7 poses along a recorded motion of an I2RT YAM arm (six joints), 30 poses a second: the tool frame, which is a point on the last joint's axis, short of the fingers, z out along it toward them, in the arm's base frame.
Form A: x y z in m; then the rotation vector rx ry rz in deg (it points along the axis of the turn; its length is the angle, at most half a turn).
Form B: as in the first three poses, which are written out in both.
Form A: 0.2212, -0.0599, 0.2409, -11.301, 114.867, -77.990
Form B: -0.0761, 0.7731, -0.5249, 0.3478, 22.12, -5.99, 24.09
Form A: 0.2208, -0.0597, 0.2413, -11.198, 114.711, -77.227
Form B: -0.0755, 0.7738, -0.5209, 0.3524, 22.08, -5.97, 24.13
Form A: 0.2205, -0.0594, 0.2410, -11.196, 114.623, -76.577
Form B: -0.0757, 0.7745, -0.5174, 0.3559, 22.05, -5.94, 24.10
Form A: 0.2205, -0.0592, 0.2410, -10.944, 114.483, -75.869
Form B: -0.0741, 0.7752, -0.5137, 0.3602, 22.05, -5.92, 24.10
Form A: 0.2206, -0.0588, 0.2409, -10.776, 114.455, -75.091
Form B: -0.0731, 0.7764, -0.5094, 0.3640, 22.06, -5.88, 24.09
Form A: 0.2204, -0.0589, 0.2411, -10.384, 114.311, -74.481
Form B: -0.0706, 0.7768, -0.5062, 0.3679, 22.04, -5.89, 24.11
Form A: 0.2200, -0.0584, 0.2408, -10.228, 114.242, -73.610
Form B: -0.0697, 0.7780, -0.5013, 0.3723, 22.00, -5.84, 24.08
